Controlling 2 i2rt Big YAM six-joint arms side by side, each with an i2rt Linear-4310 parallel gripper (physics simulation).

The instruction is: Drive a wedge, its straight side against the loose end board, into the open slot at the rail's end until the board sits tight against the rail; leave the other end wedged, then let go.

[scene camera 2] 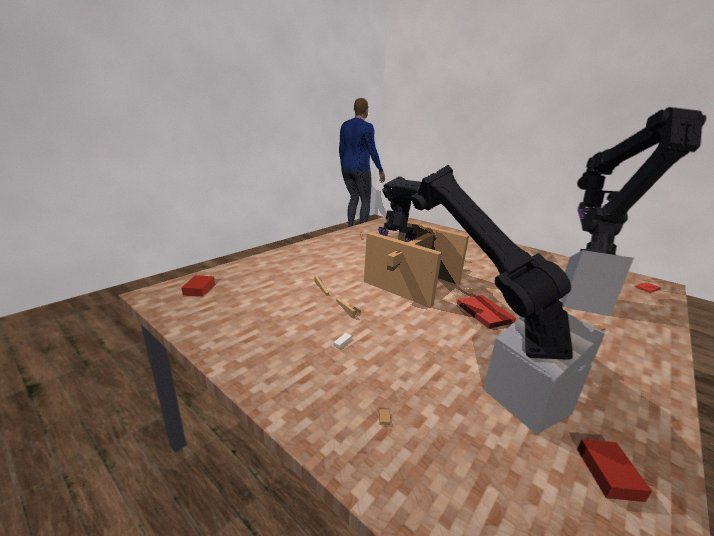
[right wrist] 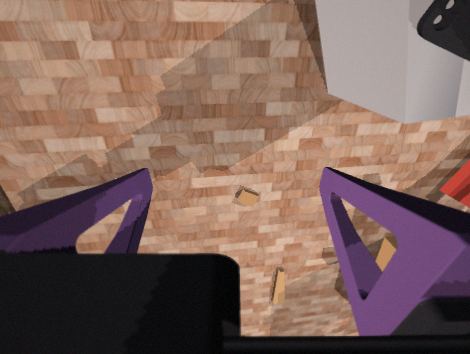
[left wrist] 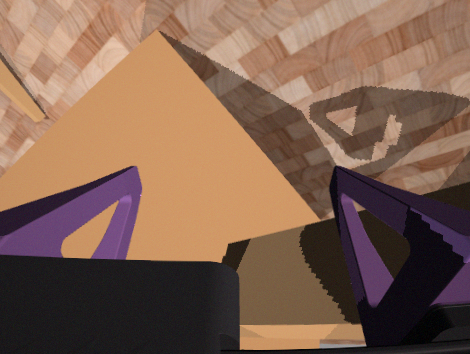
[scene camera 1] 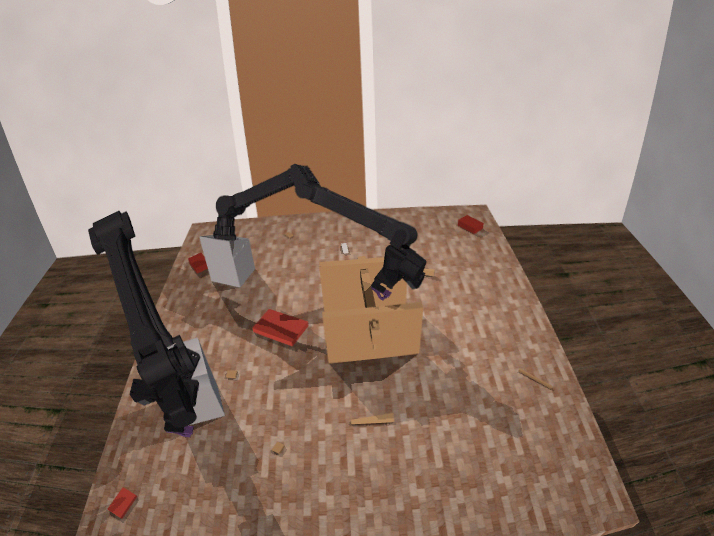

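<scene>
Two upright tan boards, the nearer and farther in scene camera 1, stand with the rail between them, partly hidden. A rail end pokes through each board; whether its slot is filled is too small to tell. One wedge-like strip lies before the boards, another lies at the right; two lie beyond the far board. My left gripper is open above the boards. My right gripper is open and empty, far from them.
A red slab lies between the arm bases and boards. Other red blocks lie near the table edges. Small tan blocks and a white block are scattered around. A person stands beyond the table.
</scene>
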